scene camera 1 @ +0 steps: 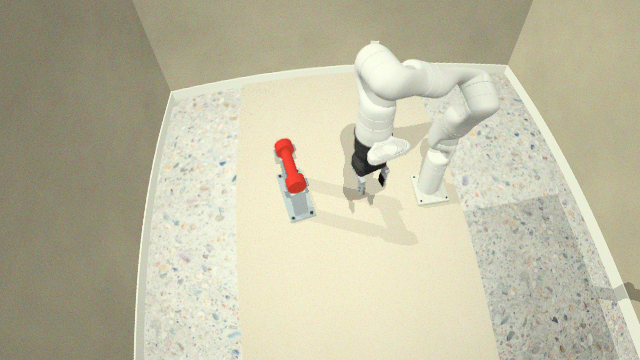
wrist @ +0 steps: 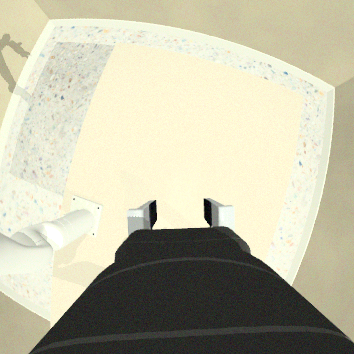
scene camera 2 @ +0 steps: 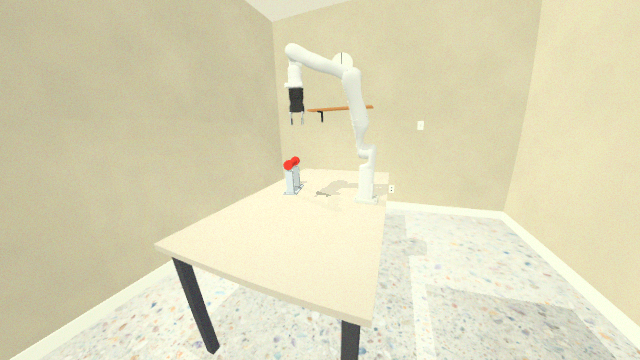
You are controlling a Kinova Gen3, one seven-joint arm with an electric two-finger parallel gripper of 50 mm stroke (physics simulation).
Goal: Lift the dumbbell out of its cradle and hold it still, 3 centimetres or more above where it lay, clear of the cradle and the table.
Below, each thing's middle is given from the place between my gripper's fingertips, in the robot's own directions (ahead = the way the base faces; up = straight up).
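Red dumbbell (scene camera 1: 295, 182): my hand is far above it, a good way short of it and far to the left of it. Grey-blue cradle (scene camera 1: 299, 206): 37 cm below my hand, 22 cm ahead of it, 27 cm to the right of it.
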